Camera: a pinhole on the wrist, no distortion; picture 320 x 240 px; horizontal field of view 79.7 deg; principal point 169.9 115.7 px. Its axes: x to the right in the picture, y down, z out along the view. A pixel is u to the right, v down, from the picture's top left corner.
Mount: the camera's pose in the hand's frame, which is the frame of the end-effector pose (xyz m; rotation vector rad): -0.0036 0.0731 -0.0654 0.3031 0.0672 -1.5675
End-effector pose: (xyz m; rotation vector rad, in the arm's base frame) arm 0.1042 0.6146 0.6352 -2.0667 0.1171 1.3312
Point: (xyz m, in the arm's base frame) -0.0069 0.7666 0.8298
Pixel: 306.1 16.8
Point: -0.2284 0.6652 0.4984
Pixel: 73.6 131.1
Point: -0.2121 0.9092 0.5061
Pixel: 164.7 159.9
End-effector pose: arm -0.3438 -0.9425 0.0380 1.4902 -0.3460 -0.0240
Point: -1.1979 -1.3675 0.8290
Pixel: outside the picture
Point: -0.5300 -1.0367 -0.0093
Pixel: 202.8 11.8
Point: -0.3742 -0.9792 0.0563
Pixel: 211.1 122.8
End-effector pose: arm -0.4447 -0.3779 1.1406 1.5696 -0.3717 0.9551
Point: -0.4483 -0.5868 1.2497
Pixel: 77.6 166.9
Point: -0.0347 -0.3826 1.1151
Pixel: outside the picture
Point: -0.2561 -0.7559 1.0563
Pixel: 188.8 126.9
